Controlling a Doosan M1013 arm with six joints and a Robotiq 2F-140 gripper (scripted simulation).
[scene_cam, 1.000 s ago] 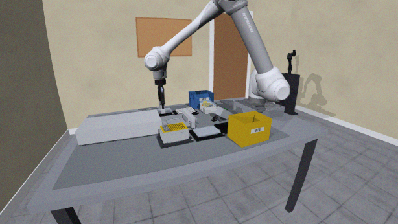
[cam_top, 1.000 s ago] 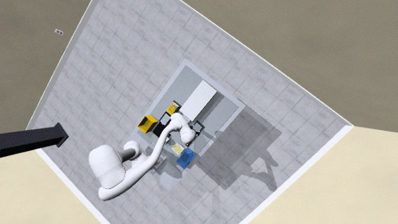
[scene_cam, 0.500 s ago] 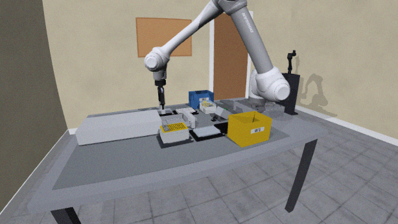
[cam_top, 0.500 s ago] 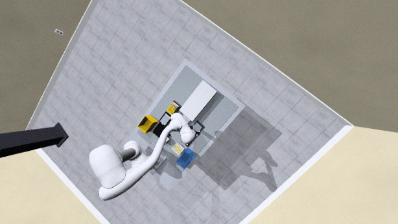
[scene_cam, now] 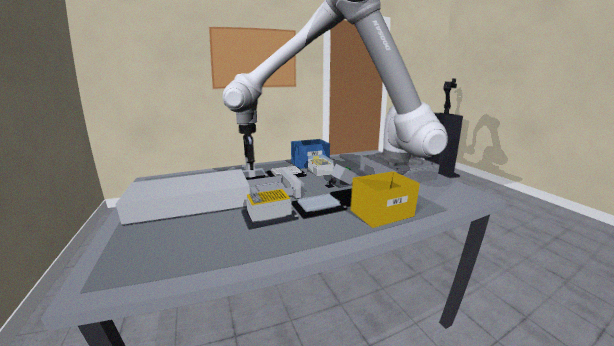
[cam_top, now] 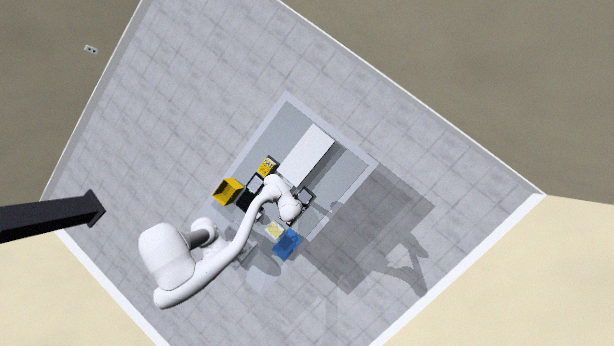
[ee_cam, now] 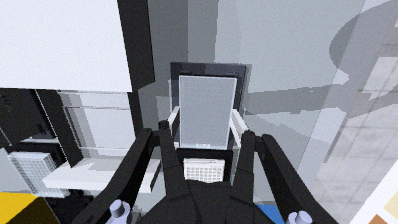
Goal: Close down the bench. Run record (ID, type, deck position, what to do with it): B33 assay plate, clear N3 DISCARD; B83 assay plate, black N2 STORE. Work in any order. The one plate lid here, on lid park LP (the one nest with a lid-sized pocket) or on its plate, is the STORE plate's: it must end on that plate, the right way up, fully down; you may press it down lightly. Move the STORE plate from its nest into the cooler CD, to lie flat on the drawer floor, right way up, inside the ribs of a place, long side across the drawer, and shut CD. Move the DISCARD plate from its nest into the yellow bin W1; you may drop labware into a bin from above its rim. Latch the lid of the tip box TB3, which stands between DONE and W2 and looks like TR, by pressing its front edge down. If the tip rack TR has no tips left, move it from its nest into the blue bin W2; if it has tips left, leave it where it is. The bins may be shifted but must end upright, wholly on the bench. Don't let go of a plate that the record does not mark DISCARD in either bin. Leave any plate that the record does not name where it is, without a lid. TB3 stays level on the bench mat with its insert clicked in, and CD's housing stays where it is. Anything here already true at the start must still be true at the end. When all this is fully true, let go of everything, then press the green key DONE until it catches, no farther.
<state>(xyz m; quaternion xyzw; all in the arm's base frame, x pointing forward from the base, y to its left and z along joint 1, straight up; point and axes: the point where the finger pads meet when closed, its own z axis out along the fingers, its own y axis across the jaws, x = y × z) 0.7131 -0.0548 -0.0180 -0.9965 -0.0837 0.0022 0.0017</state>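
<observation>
My gripper is now 20 mm above the see-through plate lid. From my hand the other things lie so: cooler CD (90 mm ahead, 210 mm to the left, 20 mm below); drawer (40 mm behind, 190 mm to the left, 30 mm below); black plate (40 mm below).
</observation>
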